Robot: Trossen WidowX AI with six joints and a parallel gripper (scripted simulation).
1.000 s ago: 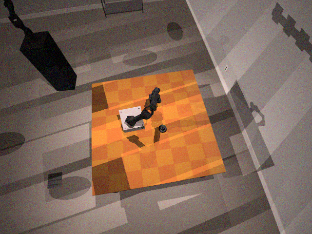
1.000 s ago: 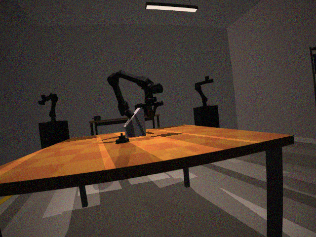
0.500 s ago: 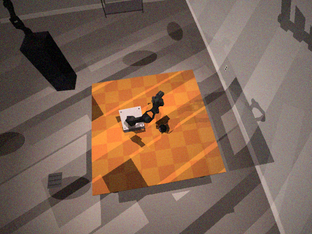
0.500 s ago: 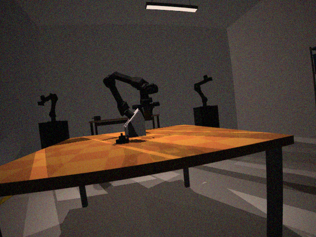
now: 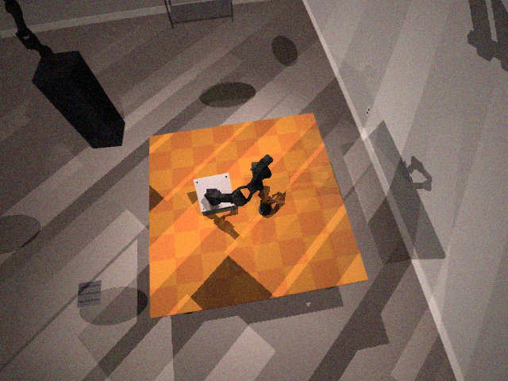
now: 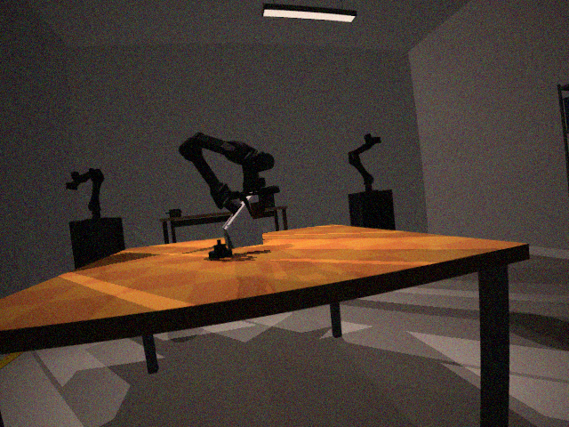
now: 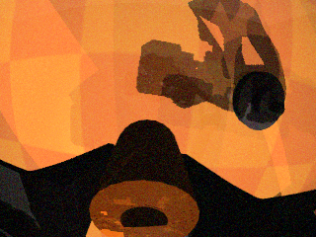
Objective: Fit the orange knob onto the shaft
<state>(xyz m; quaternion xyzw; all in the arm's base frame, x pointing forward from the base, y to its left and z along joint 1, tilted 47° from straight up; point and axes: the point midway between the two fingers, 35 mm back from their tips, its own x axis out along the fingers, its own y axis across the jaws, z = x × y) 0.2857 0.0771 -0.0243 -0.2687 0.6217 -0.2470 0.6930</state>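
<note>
My gripper tip is now 150 mm to the left of the round dark pedestal, 100 mm above it and 40 mm short of it. Also, from my gripper tip: orange knob (20 mm above).
</note>
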